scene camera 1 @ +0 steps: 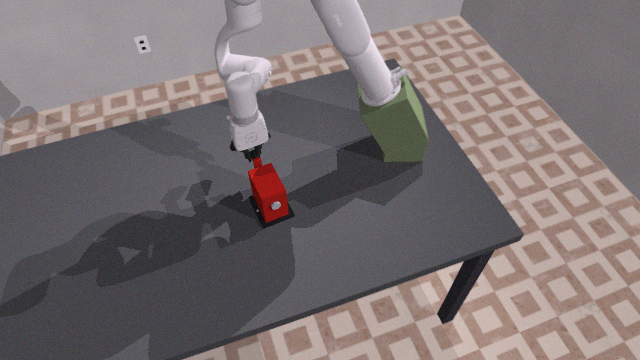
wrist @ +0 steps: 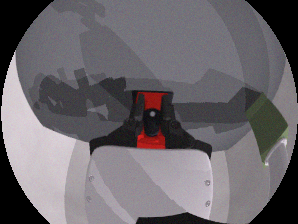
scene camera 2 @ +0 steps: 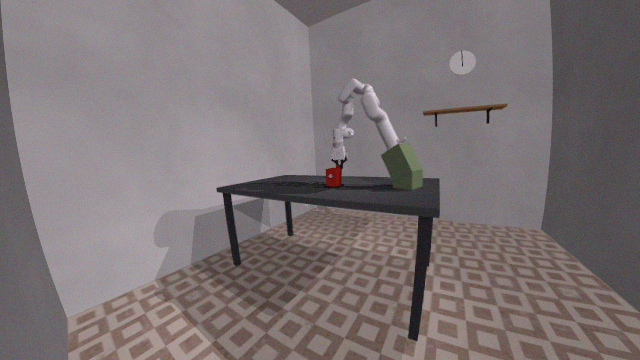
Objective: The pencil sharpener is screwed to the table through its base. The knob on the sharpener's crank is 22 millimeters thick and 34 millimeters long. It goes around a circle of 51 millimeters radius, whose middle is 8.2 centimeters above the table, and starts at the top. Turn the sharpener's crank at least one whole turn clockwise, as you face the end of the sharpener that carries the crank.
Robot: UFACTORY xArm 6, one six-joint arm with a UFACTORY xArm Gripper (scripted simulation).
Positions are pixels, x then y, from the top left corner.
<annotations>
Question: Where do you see a red pencil sharpener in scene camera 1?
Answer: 269, 200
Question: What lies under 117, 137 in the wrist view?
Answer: The gripper.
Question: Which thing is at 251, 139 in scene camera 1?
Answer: The gripper.
</annotations>
